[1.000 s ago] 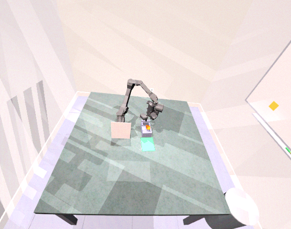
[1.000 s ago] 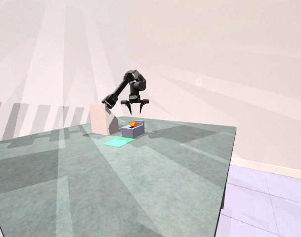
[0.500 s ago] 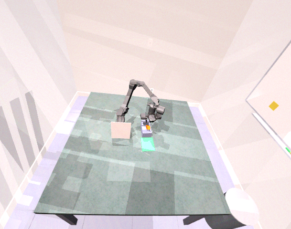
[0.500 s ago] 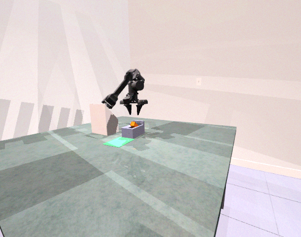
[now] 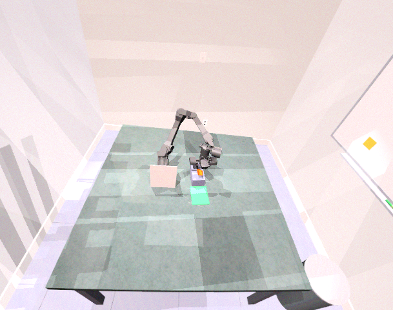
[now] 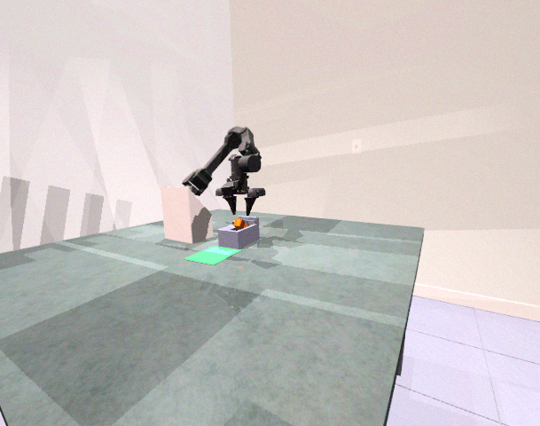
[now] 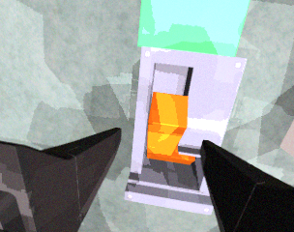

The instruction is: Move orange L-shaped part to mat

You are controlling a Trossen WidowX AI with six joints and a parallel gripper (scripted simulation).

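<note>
Now: the orange L-shaped part 70 mm below my gripper tip, 30 mm to the left of it and 30 mm behind it. From my gripper tip the other things lie so: green mat: 140 mm to the right, 130 mm below, 10 mm ahead.
</note>
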